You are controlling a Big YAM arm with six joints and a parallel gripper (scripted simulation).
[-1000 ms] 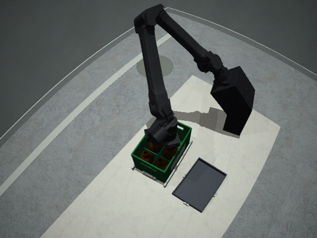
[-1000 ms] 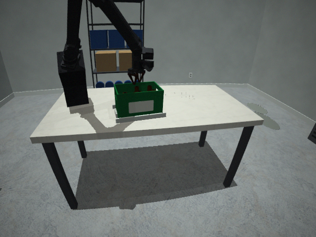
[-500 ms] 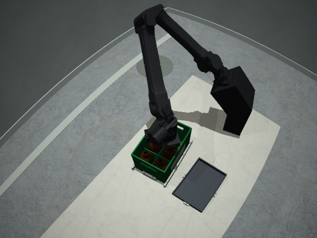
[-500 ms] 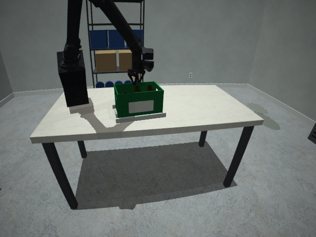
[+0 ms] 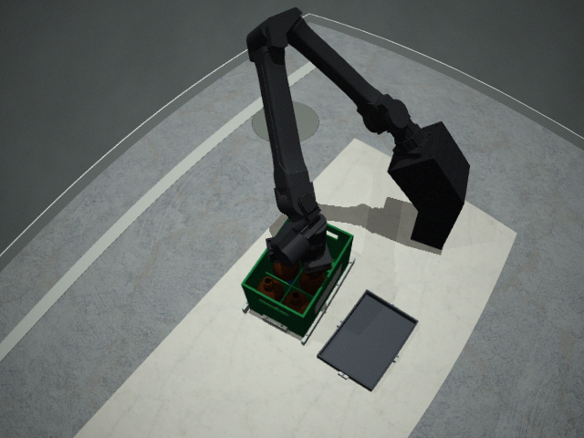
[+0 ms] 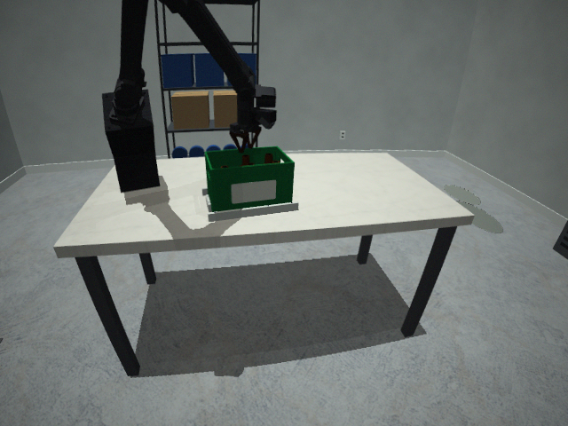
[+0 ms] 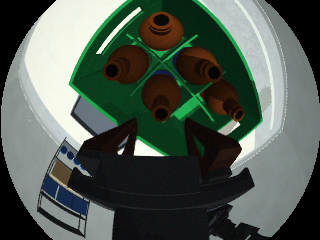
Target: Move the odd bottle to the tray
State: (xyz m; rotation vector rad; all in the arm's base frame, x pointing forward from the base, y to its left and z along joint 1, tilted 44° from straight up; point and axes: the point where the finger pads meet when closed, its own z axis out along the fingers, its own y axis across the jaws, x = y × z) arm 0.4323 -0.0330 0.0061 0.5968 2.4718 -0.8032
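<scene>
The crate is 40 mm to the right of my hand and 110 mm below it. Round my hand: tray 10 mm ahead, 220 mm to the left, 180 mm below.
</scene>
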